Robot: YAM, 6 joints.
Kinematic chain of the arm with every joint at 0, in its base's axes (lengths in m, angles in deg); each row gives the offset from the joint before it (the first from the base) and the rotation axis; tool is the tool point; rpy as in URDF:
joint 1: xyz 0 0 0.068 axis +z
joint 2: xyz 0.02 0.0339 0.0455 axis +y
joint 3: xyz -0.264 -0.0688 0 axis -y
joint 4: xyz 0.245 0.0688 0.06 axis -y
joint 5: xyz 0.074 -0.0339 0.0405 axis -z
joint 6: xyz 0.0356 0 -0.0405 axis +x
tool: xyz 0 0 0 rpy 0 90 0
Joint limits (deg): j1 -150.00..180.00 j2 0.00..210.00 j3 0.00..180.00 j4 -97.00..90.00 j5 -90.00..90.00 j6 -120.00..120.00
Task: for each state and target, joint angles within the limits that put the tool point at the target. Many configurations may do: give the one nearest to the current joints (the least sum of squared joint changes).
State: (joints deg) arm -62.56 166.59 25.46 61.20 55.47 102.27
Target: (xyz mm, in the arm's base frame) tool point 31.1 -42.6 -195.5
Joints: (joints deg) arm -32.07 193.53 35.09 56.26 33.37 102.27
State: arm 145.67 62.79 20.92 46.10 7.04 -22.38
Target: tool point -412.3 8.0 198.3
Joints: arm 179.19 108.37 57.20 44.63 3.52 -22.38
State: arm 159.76 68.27 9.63 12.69 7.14 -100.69
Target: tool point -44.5 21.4 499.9
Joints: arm 159.38 30.59 57.36 26.95 7.02 -100.69
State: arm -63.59 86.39 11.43 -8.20 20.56 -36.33
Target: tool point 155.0 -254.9 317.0
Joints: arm -56.44 72.91 53.89 5.20 19.24 -36.33
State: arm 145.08 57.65 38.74 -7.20 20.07 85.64
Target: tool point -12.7 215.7 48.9
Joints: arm 97.18 100.95 26.81 -4.62 23.80 85.64
